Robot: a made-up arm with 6 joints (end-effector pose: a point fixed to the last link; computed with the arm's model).
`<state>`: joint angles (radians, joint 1 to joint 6).
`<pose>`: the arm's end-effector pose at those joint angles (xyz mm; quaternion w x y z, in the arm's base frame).
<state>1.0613 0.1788 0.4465 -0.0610 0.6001 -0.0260</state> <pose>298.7 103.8 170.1 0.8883 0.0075 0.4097 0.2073</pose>
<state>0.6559 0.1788 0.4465 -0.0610 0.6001 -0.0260</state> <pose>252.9 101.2 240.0 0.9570 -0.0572 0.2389 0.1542</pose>
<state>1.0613 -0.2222 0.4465 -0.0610 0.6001 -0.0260</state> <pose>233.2 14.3 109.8 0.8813 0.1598 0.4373 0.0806</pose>
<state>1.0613 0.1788 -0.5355 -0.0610 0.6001 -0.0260</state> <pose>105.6 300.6 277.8 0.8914 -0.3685 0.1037 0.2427</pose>
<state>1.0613 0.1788 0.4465 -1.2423 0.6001 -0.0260</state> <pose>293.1 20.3 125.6 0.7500 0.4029 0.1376 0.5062</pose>
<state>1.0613 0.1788 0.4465 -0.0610 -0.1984 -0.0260</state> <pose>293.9 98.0 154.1 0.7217 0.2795 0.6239 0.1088</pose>
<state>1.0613 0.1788 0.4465 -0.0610 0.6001 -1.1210</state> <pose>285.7 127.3 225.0 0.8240 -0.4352 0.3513 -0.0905</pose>
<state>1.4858 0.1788 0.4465 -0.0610 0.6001 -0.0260</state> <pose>314.2 116.3 84.8 0.7774 0.0750 0.5706 0.2539</pose>
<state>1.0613 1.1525 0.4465 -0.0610 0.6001 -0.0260</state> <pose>274.7 386.5 256.8 0.7596 -0.3514 0.2782 0.4713</pose>
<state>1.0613 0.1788 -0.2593 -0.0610 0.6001 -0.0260</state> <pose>174.3 248.3 273.6 0.9127 -0.2679 0.1957 0.2385</pose>
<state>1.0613 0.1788 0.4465 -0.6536 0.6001 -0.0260</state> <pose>291.6 55.7 160.1 0.8560 0.2152 0.2856 0.3734</pose>
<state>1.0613 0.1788 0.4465 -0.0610 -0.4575 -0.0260</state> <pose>289.9 97.8 149.8 0.6414 0.3602 0.6735 0.0723</pose>
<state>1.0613 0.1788 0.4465 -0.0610 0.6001 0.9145</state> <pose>298.1 133.7 126.0 0.7348 0.3912 0.3640 0.4177</pose>
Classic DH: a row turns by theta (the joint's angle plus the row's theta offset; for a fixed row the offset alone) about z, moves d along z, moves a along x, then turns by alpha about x. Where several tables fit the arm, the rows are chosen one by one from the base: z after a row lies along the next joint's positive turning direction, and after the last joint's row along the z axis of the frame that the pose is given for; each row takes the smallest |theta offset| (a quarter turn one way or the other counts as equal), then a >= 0, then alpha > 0; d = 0 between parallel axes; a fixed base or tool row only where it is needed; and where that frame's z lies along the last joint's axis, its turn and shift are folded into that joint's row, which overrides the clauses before.
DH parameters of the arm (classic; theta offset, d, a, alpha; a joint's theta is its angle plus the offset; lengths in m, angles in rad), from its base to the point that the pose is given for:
base (fixed): -0.2262 0.0663 0.0728 -1.3897
joint 1: -1.3875 0.2647 -0.0997 1.7897
joint 2: -0.4533 -0.1835 0.0349 -2.4537
joint 3: 0.9432 -0.2079 -0.0071 -1.8614
joint 4: 0.0387 -0.2867 -0.0791 -1.4341
joint 5: -0.4611 -0.0076 -0.0351 -2.1127
joint 6: -0.9126 0.0077 0.0585 0.591
tool (fixed): 1.7932 -0.0097 0 0

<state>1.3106 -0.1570 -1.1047 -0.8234 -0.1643 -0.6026</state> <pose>54.6 304.3 323.3 0.8219 -0.3096 0.3556 0.3198</pose>
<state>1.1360 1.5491 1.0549 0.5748 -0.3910 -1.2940</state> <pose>353.0 519.2 144.4 0.4026 -0.7735 0.4692 -0.1395</pose>
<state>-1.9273 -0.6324 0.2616 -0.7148 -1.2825 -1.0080</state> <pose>9.9 -48.0 84.3 0.8881 -0.2037 -0.3316 0.2445</pose>
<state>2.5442 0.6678 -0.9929 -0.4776 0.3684 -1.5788</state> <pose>206.4 210.1 411.6 0.8533 -0.3655 -0.0127 0.3716</pose>
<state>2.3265 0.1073 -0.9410 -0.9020 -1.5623 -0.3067</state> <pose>235.5 243.4 249.5 0.0787 -0.1223 -0.9312 -0.3344</pose>
